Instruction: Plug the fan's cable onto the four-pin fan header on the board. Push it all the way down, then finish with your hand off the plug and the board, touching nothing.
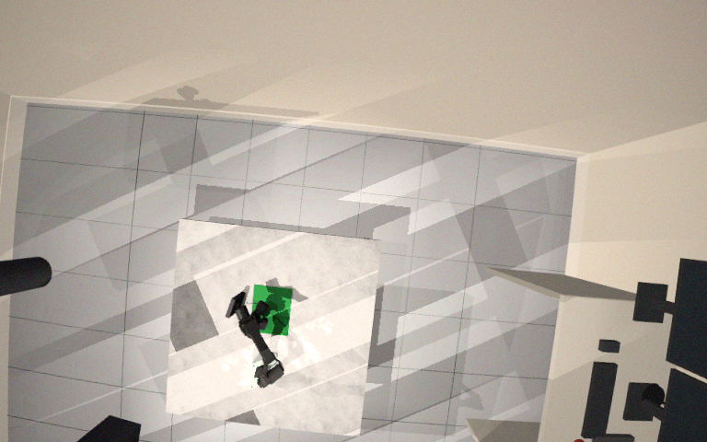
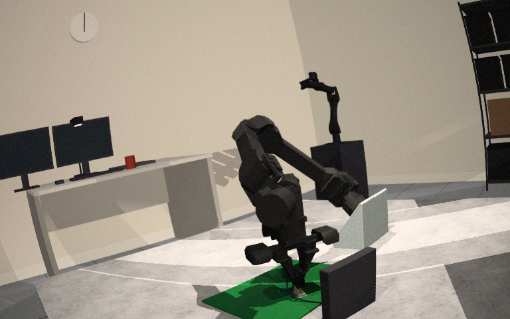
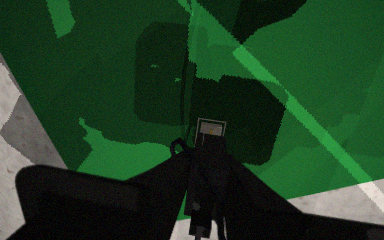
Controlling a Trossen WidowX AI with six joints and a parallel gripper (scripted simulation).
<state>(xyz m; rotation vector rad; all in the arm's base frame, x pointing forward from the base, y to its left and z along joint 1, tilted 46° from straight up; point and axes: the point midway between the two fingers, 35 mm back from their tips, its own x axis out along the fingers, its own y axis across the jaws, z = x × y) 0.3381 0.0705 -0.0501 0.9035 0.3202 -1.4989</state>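
Right now the four-pin fan header is 40 mm below my gripper tip. Also, from my gripper tip: fan 10 mm ahead, 150 mm to the left, 20 mm above; green board 10 mm behind, 50 mm to the right, 50 mm below; fan plug 10 mm above.
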